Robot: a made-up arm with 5 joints. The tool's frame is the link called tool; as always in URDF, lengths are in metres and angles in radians.
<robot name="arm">
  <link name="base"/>
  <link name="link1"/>
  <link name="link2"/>
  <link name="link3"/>
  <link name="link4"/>
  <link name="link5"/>
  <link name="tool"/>
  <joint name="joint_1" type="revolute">
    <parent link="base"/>
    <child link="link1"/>
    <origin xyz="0.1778 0.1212 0.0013" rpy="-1.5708 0 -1.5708"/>
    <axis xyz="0 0 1"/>
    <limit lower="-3.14" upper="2.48" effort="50" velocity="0.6"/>
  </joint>
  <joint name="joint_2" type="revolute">
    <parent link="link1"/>
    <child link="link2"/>
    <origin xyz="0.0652 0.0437 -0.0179" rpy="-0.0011 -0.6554 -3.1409"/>
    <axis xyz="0 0 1"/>
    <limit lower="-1.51" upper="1.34" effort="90" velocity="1.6"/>
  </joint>
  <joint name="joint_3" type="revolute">
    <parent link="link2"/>
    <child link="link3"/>
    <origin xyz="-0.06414 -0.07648 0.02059" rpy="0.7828 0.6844 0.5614"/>
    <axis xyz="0 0 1"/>
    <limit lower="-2.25" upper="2.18" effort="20" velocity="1.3"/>
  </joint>
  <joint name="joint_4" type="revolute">
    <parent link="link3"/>
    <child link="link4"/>
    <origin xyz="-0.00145 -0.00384 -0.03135" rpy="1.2 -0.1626 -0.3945"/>
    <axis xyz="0 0 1"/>
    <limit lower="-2.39" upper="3.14" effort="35" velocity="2.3"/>
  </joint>
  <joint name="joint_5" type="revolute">
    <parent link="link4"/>
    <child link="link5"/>
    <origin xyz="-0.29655 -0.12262 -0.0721" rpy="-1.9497 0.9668 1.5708"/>
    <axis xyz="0 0 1"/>
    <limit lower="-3.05" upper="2.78" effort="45" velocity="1.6"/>
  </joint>
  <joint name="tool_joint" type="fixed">
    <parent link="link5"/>
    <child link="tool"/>
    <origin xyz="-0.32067 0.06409 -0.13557" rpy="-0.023 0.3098 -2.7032"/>
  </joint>
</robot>
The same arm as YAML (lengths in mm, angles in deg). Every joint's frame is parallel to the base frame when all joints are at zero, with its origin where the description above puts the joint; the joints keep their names.
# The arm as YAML. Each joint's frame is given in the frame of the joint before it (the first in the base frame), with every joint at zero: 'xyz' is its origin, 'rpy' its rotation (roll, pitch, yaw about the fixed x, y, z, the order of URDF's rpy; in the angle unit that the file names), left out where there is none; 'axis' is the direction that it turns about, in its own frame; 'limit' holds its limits. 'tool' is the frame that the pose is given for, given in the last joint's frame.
units:
  length: mm
  angle: deg
joints:
  - name: joint_1
    type: revolute
    origin:
      xyz: [177.8, 121.2, 1.3]
    axis: "+x"
    limit:
      lower: -179.91
      upper: 142.09
  - name: joint_2
    type: revolute
    origin:
      xyz: [-17.9, -65.2, -43.7]
    axis: [0.792791, -0.609493, 0.0007]
    limit:
      lower: -86.52
      upper: 76.78
  - name: joint_3
    type: revolute
    origin:
      xyz: [-22.7, -63.4, -76.5]
    axis: [0.895877, 0.263693, -0.357591]
    limit:
      lower: -128.92
      upper: 124.9
  - name: joint_4
    type: revolute
    origin:
      xyz: [-29.6, -8.3, 7.4]
    axis: [-0.0001, 0.0, -1.0]
    limit:
      lower: -136.94
      upper: 179.91
  - name: joint_5
    type: revolute
    origin:
      xyz: [-88.7, -308.4, 72.1]
    axis: [-0.198695, -0.957278, 0.210095]
    limit:
      lower: -174.75
      upper: 159.28
tool:
  origin:
    xyz: [-205.4, 127.5, -258.6]
    rpy: [-127.93, 80.79, 129.71]

